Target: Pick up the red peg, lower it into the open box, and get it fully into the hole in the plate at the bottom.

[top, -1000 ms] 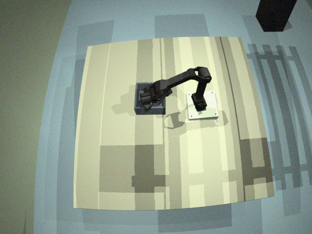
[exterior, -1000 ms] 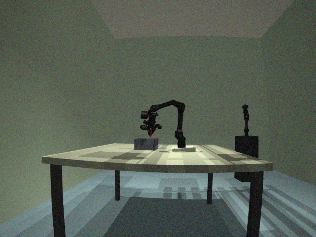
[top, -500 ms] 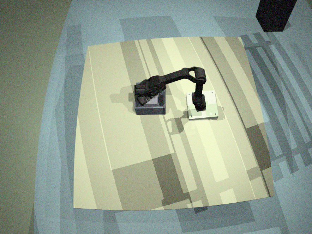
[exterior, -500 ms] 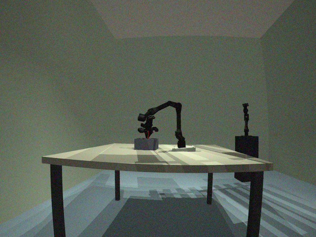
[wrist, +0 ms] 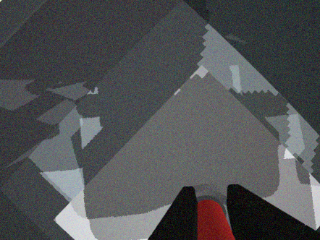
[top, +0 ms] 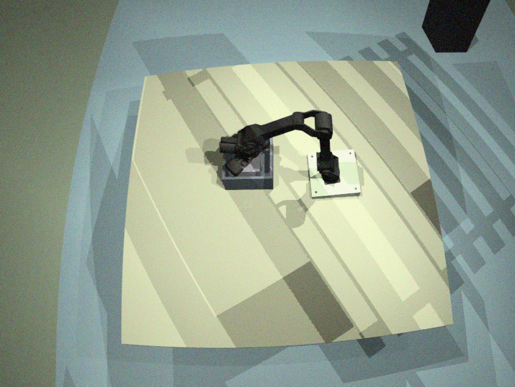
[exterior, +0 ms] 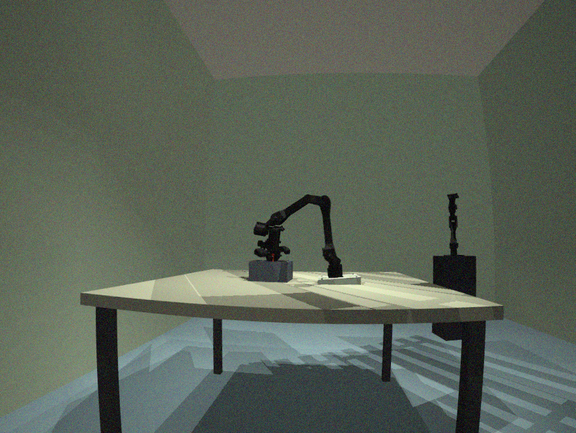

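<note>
The grey plate lies 1 cm behind my gripper tip, 1 cm to the left of it and 2 cm below it. Round my gripper tip: dark grey box: 1 cm behind, 1 cm to the left, 4 cm below; then red peg: 1 cm behind, 2 cm to the left, 3 cm above.
</note>
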